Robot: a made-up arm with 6 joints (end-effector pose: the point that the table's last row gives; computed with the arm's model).
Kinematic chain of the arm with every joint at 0, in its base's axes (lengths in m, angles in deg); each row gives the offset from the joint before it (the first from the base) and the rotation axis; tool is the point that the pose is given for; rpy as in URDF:
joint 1: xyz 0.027 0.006 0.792 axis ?
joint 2: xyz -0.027 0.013 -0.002 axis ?
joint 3: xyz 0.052 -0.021 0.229 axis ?
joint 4: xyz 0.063 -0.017 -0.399 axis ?
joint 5: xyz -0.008 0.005 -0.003 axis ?
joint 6: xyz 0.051 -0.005 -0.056 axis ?
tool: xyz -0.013 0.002 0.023 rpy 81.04 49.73 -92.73
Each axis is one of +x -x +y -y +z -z.
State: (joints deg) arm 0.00 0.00 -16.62 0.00 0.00 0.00
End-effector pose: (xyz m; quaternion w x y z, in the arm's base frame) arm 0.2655 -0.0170 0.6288 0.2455 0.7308 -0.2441 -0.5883
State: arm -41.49 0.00 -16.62 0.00 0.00 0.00
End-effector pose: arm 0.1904 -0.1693 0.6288 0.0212 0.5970 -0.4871 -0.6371
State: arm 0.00 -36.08 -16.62 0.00 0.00 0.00
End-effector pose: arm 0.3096 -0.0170 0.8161 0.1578 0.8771 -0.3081 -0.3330
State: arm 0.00 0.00 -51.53 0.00 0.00 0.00
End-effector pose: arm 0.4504 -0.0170 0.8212 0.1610 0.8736 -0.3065 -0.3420
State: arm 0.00 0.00 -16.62 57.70 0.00 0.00
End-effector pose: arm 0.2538 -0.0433 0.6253 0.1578 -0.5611 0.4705 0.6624
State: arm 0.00 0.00 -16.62 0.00 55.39 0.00
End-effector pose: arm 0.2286 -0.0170 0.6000 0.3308 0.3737 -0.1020 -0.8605
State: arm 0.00 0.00 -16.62 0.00 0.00 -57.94
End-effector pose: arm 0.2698 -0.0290 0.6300 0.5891 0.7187 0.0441 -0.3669
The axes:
joint 1: +z
joint 2: +y
joint 3: +y
joint 4: -z
joint 5: +y
joint 6: -z

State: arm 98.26 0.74 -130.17 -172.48 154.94 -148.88
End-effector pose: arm 0.0181 0.2532 1.3798 0.9149 0.1563 -0.1156 -0.3538
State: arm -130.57 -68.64 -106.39 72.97 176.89 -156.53
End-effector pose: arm 0.2044 0.1492 1.2959 0.7118 0.5883 0.3224 -0.2081
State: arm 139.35 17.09 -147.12 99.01 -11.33 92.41
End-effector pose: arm -0.2040 0.3064 1.3181 0.0811 0.3462 -0.1762 0.9179
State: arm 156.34 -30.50 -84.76 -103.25 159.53 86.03
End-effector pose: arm -0.1416 0.1831 1.2394 0.0397 -0.8993 0.3638 0.2393
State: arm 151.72 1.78 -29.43 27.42 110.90 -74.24
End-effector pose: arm -0.1800 0.1290 0.6379 0.7046 -0.4929 0.5099 -0.0251
